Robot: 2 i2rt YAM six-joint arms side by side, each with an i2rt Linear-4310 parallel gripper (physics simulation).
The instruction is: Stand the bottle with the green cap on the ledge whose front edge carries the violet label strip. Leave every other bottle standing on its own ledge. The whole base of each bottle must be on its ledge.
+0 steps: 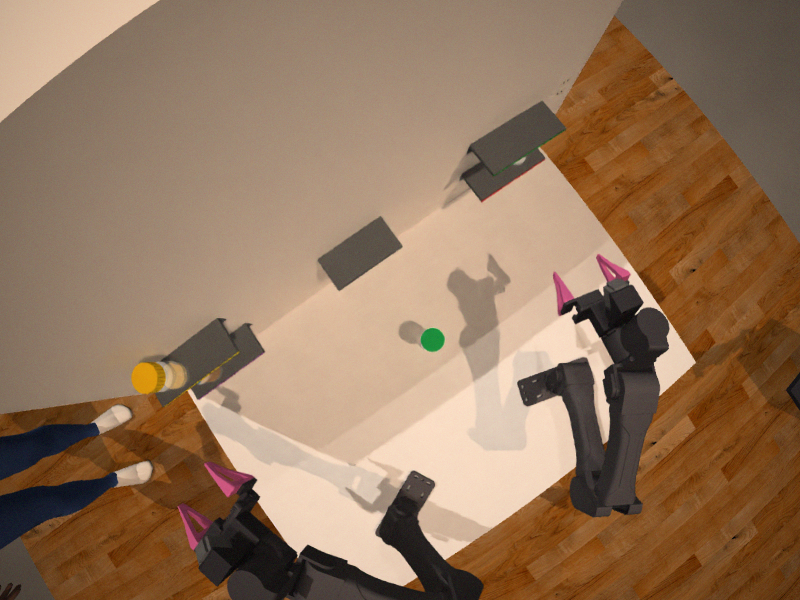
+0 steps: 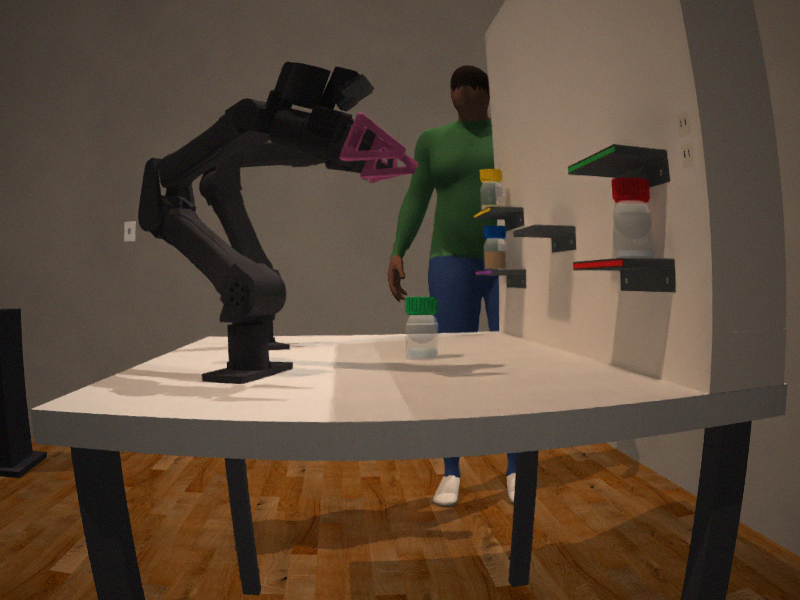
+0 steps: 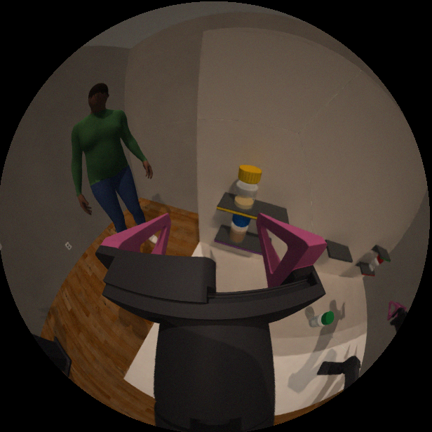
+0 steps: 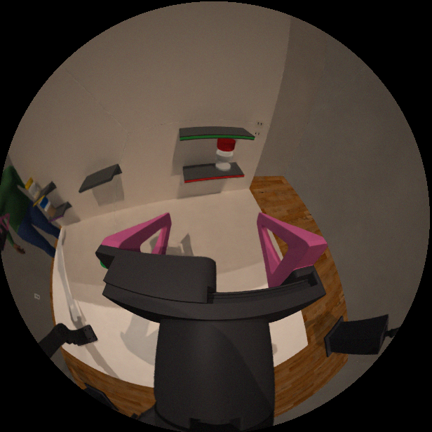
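Note:
The green-capped bottle stands upright on the table. The violet-strip ledge is the lower one of the far-left pair; a blue-capped bottle stands on it. A yellow-capped bottle stands on the yellow-strip ledge above. A red-capped bottle stands on the red-strip ledge. My left gripper is open and empty, past the table's edge. My right gripper is open and empty above the table.
The green-strip ledge hangs over the red-capped bottle and bears no bottle. A ledge without a coloured strip is on the wall between the pairs. A person stands beyond the table's far-left end.

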